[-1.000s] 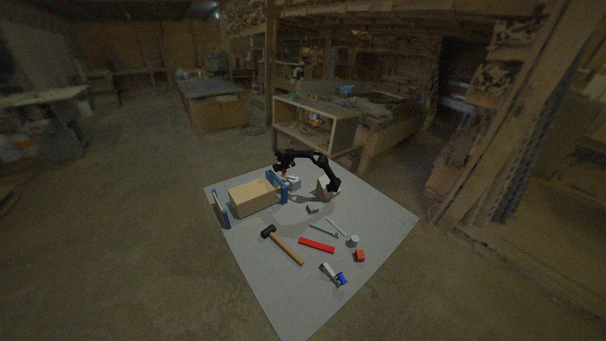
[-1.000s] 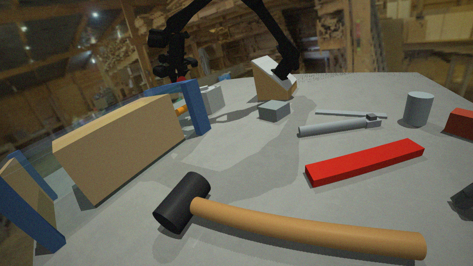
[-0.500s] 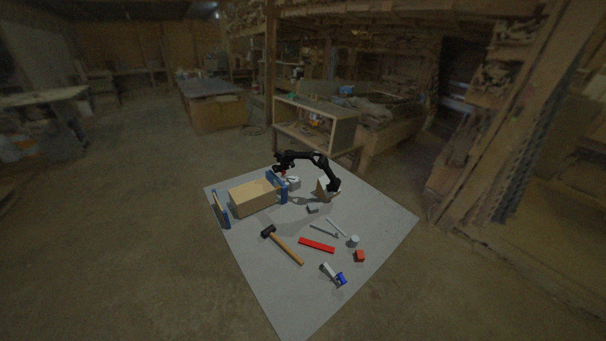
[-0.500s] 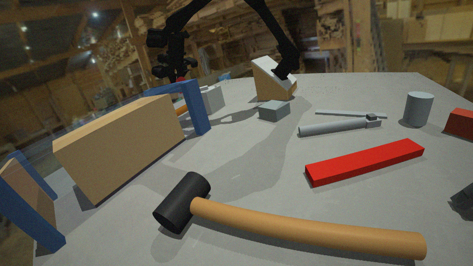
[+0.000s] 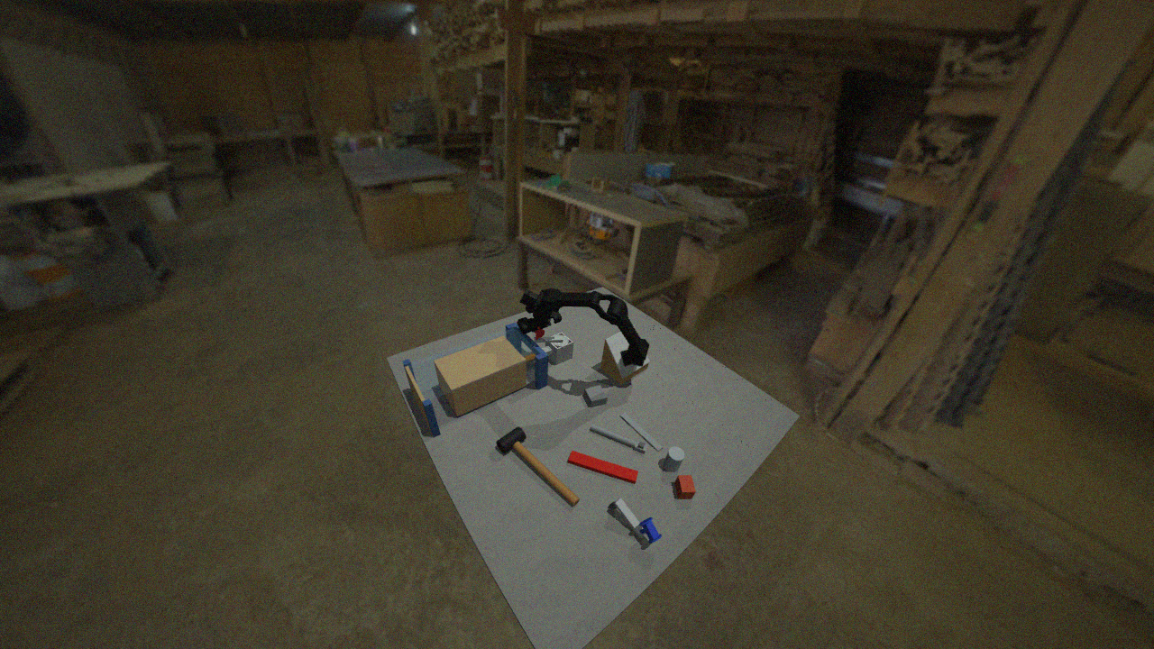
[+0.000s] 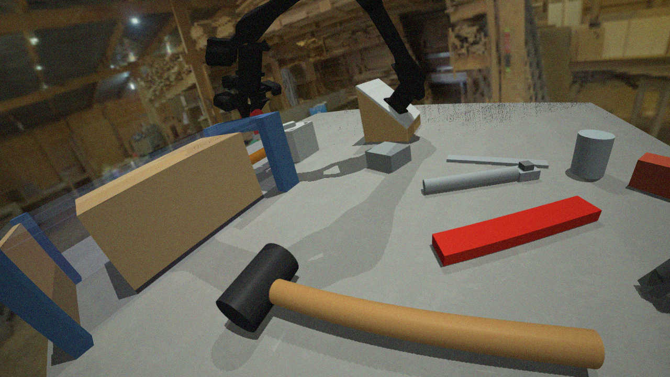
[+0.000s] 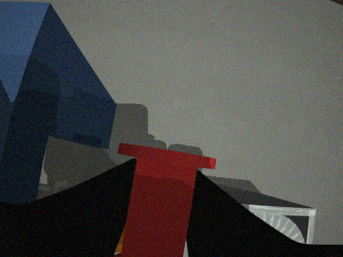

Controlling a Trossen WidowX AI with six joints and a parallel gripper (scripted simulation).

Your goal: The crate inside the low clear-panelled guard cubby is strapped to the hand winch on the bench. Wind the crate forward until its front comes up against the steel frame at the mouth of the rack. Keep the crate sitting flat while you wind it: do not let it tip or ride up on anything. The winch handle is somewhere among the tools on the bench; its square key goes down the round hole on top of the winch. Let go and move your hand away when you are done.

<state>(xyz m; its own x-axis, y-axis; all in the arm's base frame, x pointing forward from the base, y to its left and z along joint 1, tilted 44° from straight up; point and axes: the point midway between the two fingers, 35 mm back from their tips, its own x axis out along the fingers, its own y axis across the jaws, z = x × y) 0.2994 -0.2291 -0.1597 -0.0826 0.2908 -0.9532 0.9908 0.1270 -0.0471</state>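
The winch handle with red knob lies 4 cm behind my gripper tip, 3 cm to the left of it and 3 cm below it. Also, from my gripper tip: grey block (8 cm behind, 36 cm to the left, 12 cm below); winch (11 cm behind, 5 cm to the left, 10 cm below); flat grey strip (13 cm behind, 58 cm to the left, 13 cm below).
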